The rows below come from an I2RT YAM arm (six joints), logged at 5 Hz.
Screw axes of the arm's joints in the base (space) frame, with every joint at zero. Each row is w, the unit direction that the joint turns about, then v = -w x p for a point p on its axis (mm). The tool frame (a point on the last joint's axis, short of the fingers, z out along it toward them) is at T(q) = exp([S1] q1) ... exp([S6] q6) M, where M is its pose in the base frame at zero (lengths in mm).
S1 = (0, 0, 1, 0, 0, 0)
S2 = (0, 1, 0, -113.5, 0, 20)
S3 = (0, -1, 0, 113.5, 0, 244)
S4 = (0, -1, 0, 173.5, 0, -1)
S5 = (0, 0, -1, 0, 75, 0)
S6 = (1, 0, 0, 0, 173.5, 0)
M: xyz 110.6 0 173.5 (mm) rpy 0 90 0 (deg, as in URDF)
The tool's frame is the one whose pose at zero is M.
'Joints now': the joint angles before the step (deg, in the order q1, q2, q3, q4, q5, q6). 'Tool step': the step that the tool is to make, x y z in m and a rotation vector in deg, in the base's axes. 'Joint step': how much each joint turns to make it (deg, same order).
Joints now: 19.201, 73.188, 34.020, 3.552, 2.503, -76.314
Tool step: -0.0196, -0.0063, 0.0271, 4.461, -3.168, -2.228
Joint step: 0.154, -9.038, -0.412, -4.342, 0.241, 3.957
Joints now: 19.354, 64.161, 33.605, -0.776, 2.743, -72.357
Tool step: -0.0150, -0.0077, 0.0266, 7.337, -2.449, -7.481
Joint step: -0.031, -7.063, 1.262, -4.281, 3.511, 9.001
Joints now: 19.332, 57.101, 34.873, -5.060, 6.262, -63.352
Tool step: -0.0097, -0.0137, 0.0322, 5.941, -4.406, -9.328
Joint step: -1.806, -5.243, 3.287, -3.548, 5.056, 7.084
